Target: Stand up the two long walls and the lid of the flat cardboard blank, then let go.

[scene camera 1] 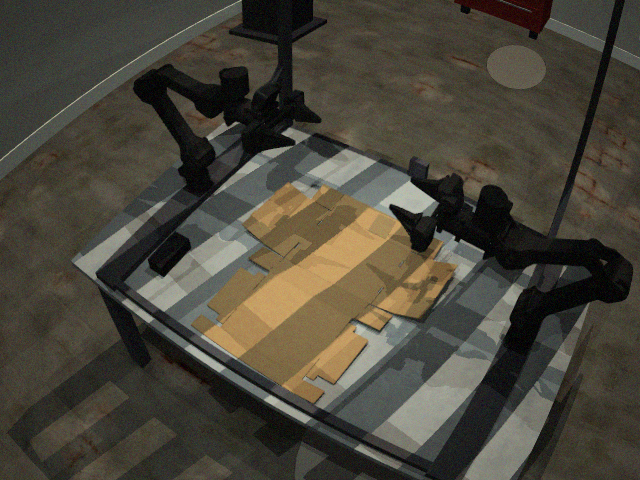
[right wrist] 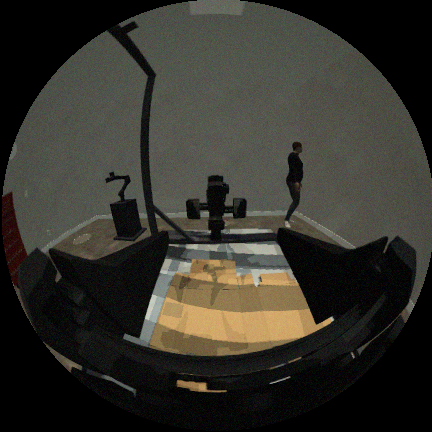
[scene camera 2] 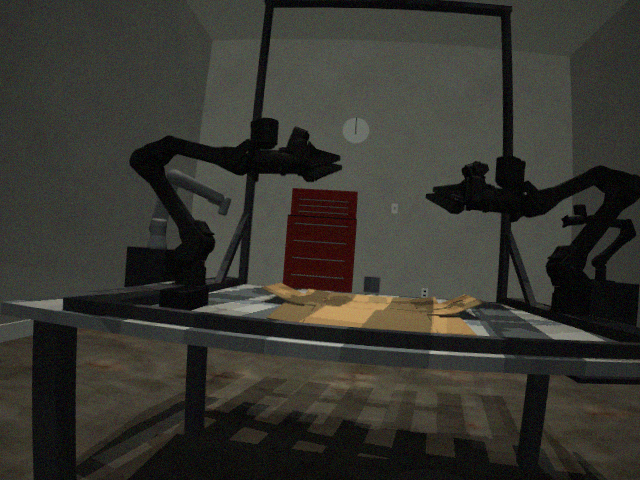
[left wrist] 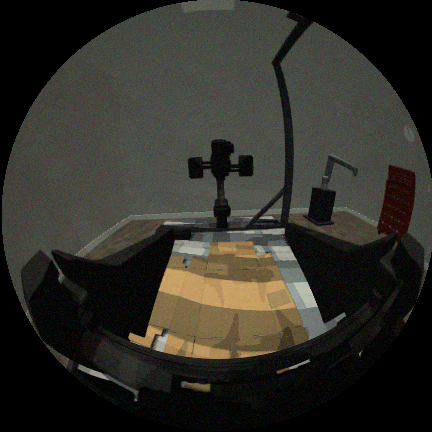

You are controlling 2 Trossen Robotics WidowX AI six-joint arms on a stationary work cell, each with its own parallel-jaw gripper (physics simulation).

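Seen in the pictures: left gripper, fingertip midpoint: (scene camera 1: pixel 400 192) (right wrist: pixel 216 215) (scene camera 2: pixel 429 192) (left wrist: pixel 230 231); right gripper, fingertip midpoint: (scene camera 1: pixel 308 131) (right wrist: pixel 224 234) (scene camera 2: pixel 341 162) (left wrist: pixel 220 163); left arm's base, origin of the base link: (scene camera 1: pixel 518 341) (right wrist: pixel 215 237) (scene camera 2: pixel 567 313); right arm's base, origin of the base link: (scene camera 1: pixel 198 186) (scene camera 2: pixel 189 284) (left wrist: pixel 221 224).
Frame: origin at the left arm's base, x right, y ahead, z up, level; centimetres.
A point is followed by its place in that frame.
The cardboard blank (scene camera 1: pixel 310 279) {x -8.8, y 50.2, z -1.0 cm} (scene camera 2: pixel 361 315) {x -17.9, y 49.5, z -0.9 cm} (left wrist: pixel 225 292) {x 0.0, y 49.1, z -1.7 cm} (right wrist: pixel 240 320) {x -6.0, y 48.4, z -1.7 cm} lies spread out on the table. Its main panels are flat; in scene camera 2 the outer flap at the left (scene camera 2: pixel 281 290) {x 2.0, y 68.6, z 0.5 cm} and the one at the right (scene camera 2: pixel 460 303) {x 0.9, y 26.2, z 0.7 cm} tilt slightly upward. No long wall or lid stands upright. My left gripper (scene camera 1: pixel 402 193) {x 0.0, y 35.4, z 25.9 cm} (scene camera 2: pixel 430 193) {x 0.0, y 35.4, z 25.9 cm} is open and empty, high above the blank's right side. My right gripper (scene camera 1: pixel 306 131) {x 0.0, y 56.3, z 31.7 cm} (scene camera 2: pixel 340 161) {x 0.0, y 56.3, z 31.7 cm} is open and empty, high beyond the blank's upper left part in scene camera 1. Neither gripper touches the cardboard.
A small black block (scene camera 1: pixel 169 254) {x -23.2, y 80.6, z 1.6 cm} lies on the table left of the blank in scene camera 1. Dark rails run along the table edges, with a tall frame post (scene camera 2: pixel 506 93) {x 34.5, y 4.0, z 68.3 cm} behind the left arm. A red cabinet (scene camera 2: pixel 320 248) stands beyond the table.
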